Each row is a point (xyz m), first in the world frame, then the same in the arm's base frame.
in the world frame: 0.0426 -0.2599 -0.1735
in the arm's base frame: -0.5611 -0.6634 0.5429
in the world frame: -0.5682 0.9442 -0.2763
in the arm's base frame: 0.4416 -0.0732 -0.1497
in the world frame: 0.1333 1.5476 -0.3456
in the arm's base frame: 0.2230 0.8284 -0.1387
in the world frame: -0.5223 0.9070 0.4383
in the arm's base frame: 0.0021 -0.2173 -0.6976
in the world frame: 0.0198 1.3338 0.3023
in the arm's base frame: -0.1383 0.4653 -0.6034
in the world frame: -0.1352 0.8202 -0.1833
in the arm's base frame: 0.0248 0.0708 -0.0192
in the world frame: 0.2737 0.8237 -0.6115
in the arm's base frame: -0.0362 0.4034 0.4668
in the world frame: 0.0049 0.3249 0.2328
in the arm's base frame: -0.5114 -0.3130 -0.0762
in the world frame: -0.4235 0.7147 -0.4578
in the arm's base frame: 0.3400 -0.1287 0.1555
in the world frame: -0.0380 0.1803 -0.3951
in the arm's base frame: -0.1974 -0.3256 0.4880
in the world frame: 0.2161 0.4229 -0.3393
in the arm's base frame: -0.3108 0.0035 0.4149
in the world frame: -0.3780 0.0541 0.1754
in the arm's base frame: -0.3155 -0.7407 -0.0324
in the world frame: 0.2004 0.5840 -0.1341
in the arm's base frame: -0.3443 0.0783 0.1667
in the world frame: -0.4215 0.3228 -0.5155
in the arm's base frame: 0.2062 -0.4202 0.3879
